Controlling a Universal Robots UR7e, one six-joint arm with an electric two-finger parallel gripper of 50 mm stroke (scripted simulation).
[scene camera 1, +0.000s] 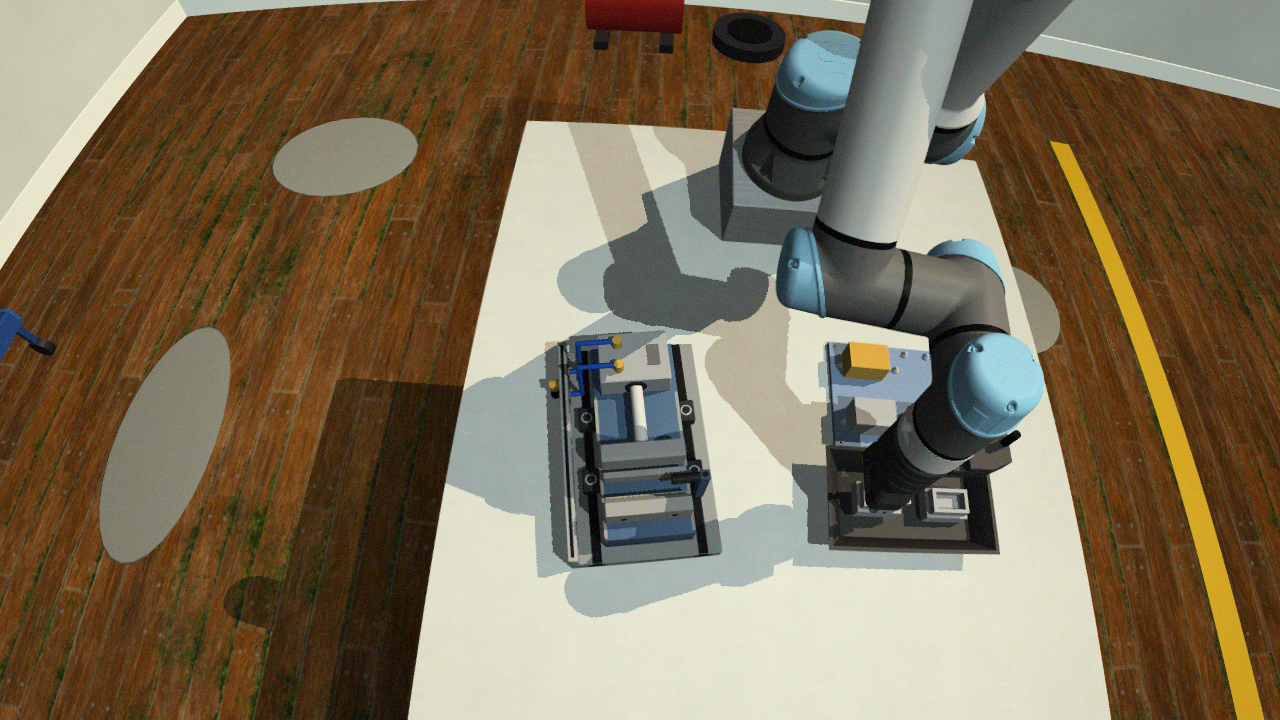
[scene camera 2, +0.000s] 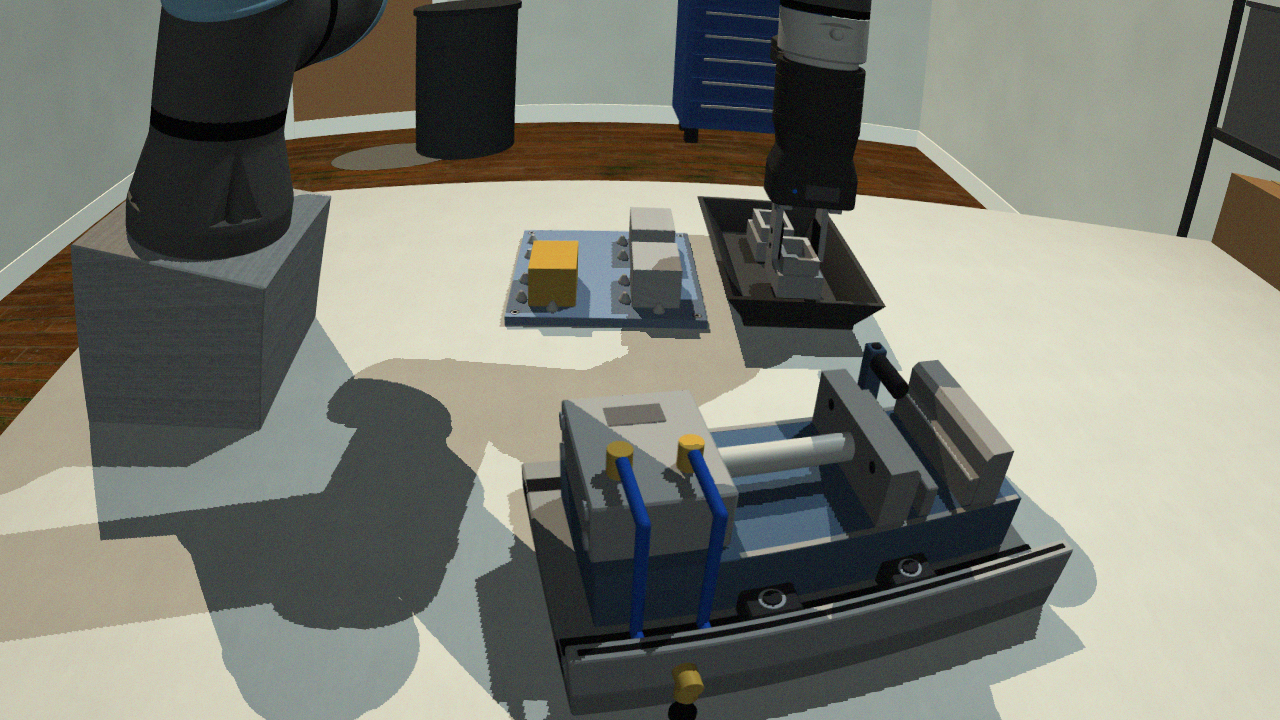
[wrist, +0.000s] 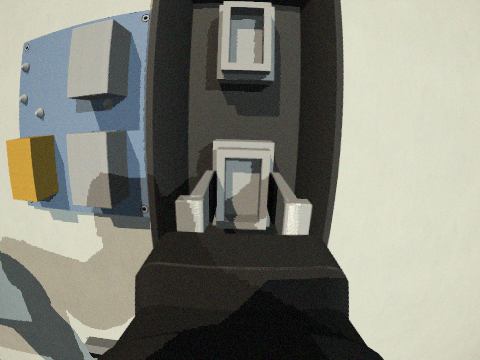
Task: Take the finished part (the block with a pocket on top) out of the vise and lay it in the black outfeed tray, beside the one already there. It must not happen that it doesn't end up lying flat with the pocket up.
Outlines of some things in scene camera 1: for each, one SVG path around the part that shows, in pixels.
My gripper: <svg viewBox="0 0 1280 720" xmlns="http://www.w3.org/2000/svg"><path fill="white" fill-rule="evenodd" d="M894 423L879 437L877 442L873 442L863 452L865 502L870 509L874 510L874 514L890 515L905 505L909 506L914 493L923 491L939 480L917 480L904 473L897 466L890 453L888 441L889 433Z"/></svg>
A brass block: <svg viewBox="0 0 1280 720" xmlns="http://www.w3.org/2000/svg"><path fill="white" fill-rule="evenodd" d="M849 342L842 352L844 378L882 381L890 371L888 345Z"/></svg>
